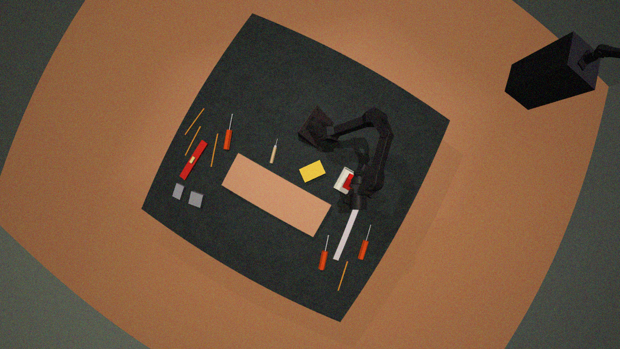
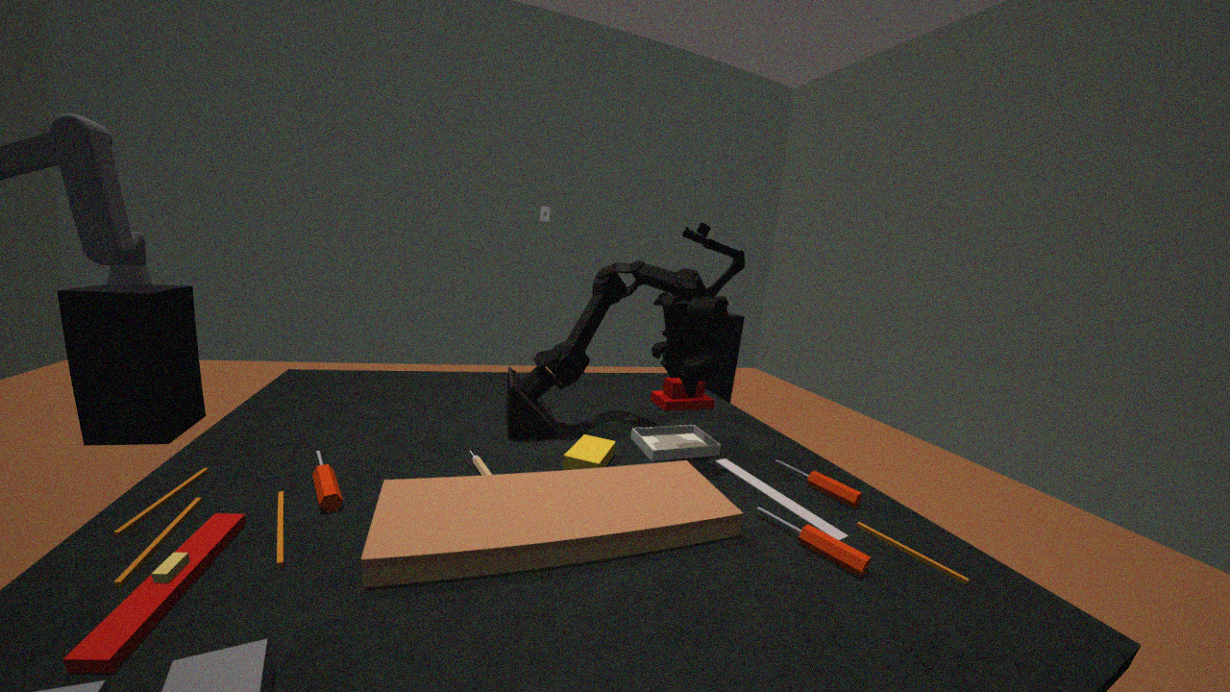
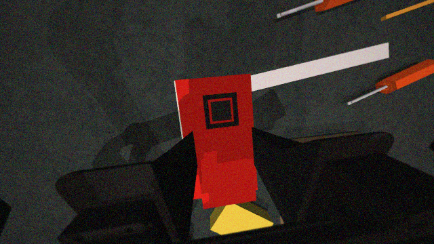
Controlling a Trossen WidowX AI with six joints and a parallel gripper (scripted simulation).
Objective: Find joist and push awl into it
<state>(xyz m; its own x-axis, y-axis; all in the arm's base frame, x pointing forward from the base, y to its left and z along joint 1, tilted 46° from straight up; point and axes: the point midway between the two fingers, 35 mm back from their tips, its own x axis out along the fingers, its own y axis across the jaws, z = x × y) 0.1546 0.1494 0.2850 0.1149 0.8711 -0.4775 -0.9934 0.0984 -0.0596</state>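
Now: the white tray 110 mm below my gripper tip and 10 mm to the right of it. The rest, counted from my gripper tip: yellow block: 220 mm to the right, 110 mm below, 30 mm ahead; red stud finder: 20 mm above, 10 mm to the left; square indicator light: 30 mm above, 20 mm to the left.
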